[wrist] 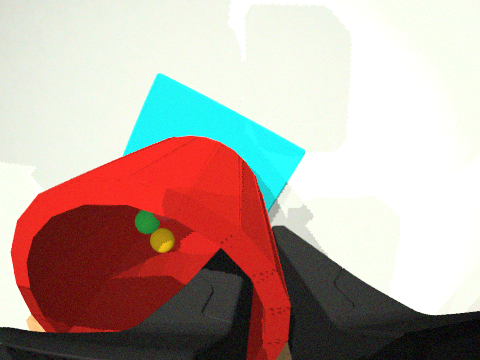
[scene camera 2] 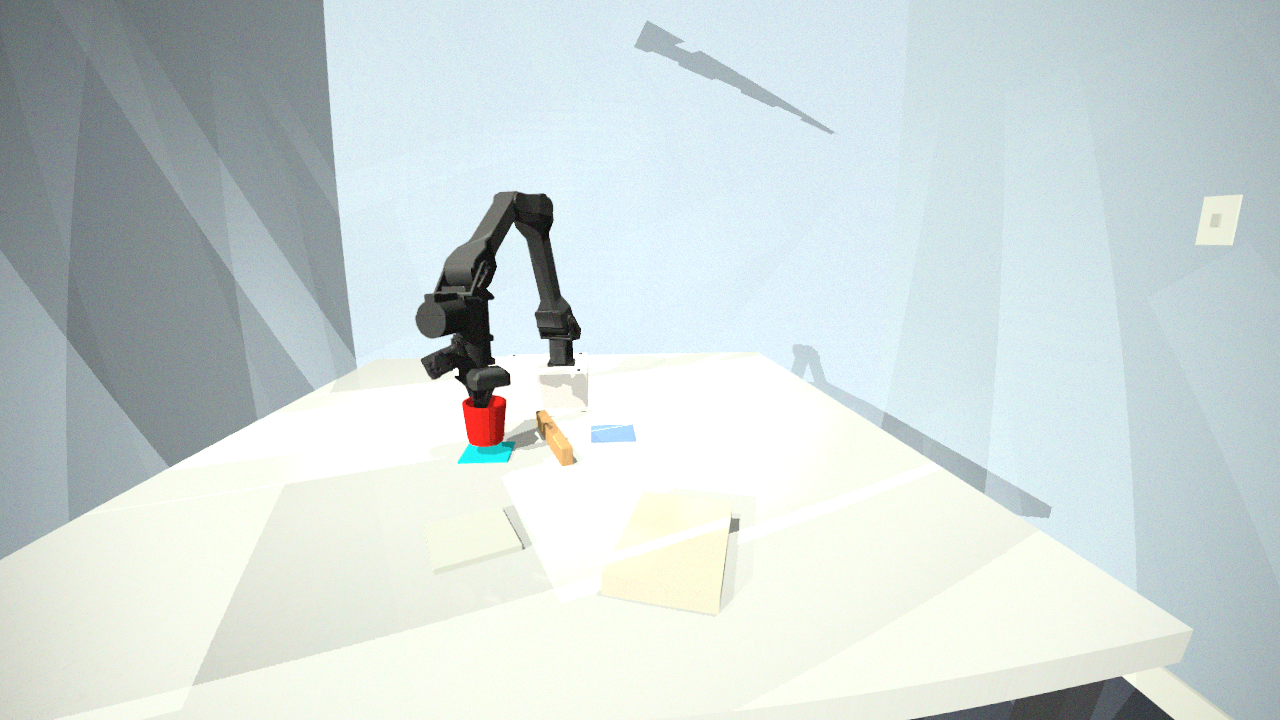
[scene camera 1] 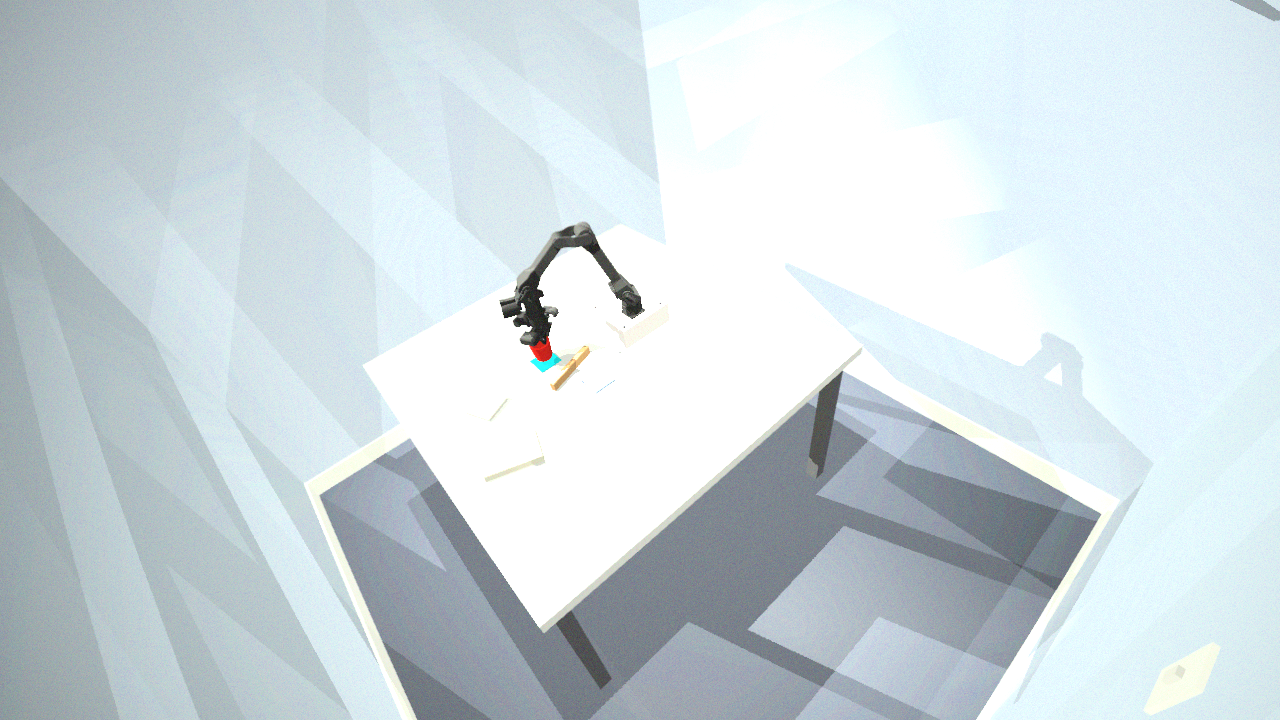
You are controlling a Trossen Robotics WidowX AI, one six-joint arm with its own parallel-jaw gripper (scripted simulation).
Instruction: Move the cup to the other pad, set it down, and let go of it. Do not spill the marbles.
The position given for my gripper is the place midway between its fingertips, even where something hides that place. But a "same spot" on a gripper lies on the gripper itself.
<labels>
my gripper: wrist 261, 238; scene camera 2; scene camera 1
same spot on my gripper: (scene camera 2: 481, 399) = (scene camera 1: 541, 339)
</labels>
